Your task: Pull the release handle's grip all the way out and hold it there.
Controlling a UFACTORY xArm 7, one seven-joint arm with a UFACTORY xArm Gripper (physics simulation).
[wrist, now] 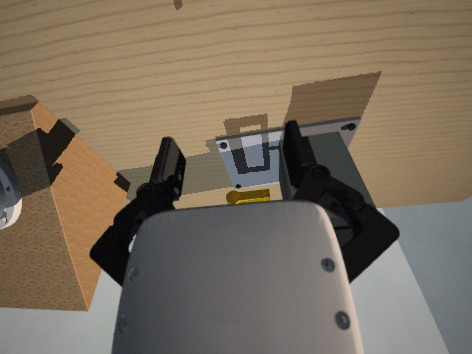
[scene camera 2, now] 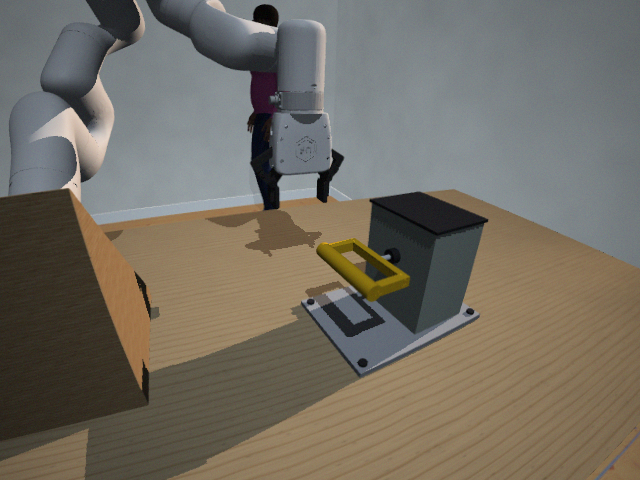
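Observation:
The release handle's yellow grip [scene camera 2: 347, 270] [wrist: 250, 195] is a rectangular loop with a thick round front bar. It stands out level from the side of a grey-green box [scene camera 2: 448, 279] [wrist: 330, 150] with a black lid, on a short rod [scene camera 2: 386, 257]. In the wrist view part of the grip shows, the rest hidden behind the gripper body. My gripper [scene camera 2: 300, 196] [wrist: 230, 141] is open and empty, pointing down. It is above the table, behind and to the left of the grip in the scene view, apart from it.
The box stands on a grey base plate [scene camera 2: 382, 348] [wrist: 275, 177] with dark bolts at its corners. A large wooden block [scene camera 2: 62, 320] [wrist: 75, 220] stands at the left on the wooden table [scene camera 2: 248, 413] [wrist: 150, 60]. A person [scene camera 2: 263, 93] stands behind the table near the wall.

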